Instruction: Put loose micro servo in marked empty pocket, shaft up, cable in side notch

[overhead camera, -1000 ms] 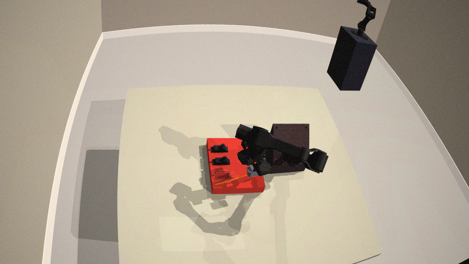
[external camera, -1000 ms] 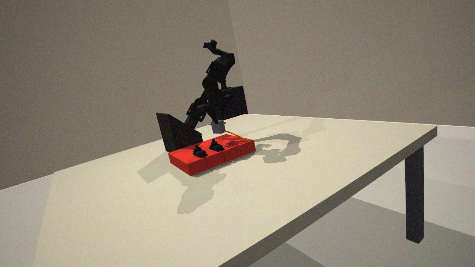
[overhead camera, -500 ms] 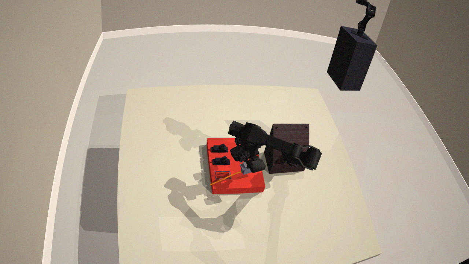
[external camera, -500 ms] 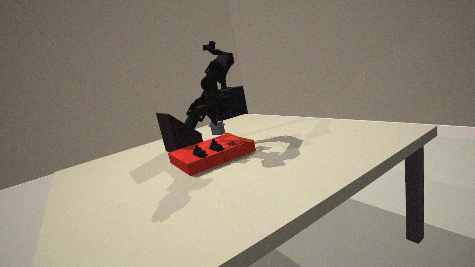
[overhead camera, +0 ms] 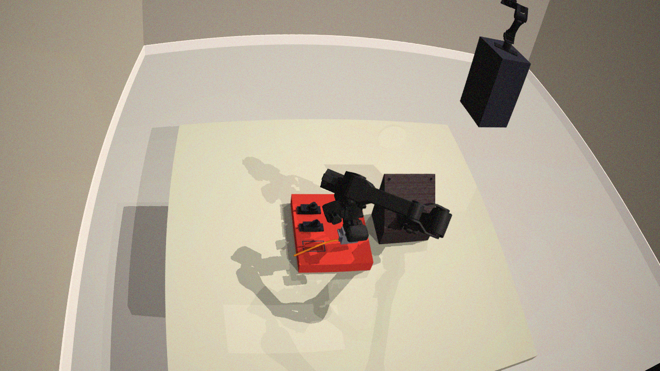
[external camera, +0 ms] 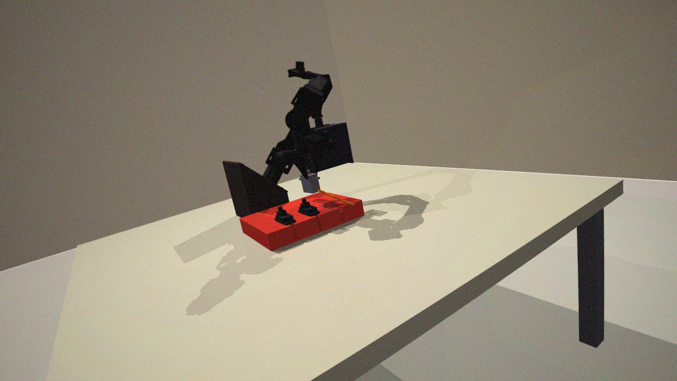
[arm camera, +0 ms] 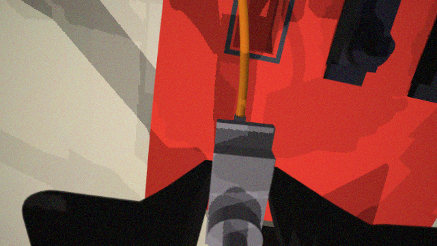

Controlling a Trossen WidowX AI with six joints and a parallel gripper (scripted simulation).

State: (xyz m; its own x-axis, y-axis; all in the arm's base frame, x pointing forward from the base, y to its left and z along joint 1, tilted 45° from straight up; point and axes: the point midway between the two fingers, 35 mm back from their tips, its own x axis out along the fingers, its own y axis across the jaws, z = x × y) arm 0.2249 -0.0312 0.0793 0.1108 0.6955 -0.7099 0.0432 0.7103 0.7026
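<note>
The red deck lies 100 mm below my gripper tip, 70 mm to the right of it and 20 mm behind it.
</note>
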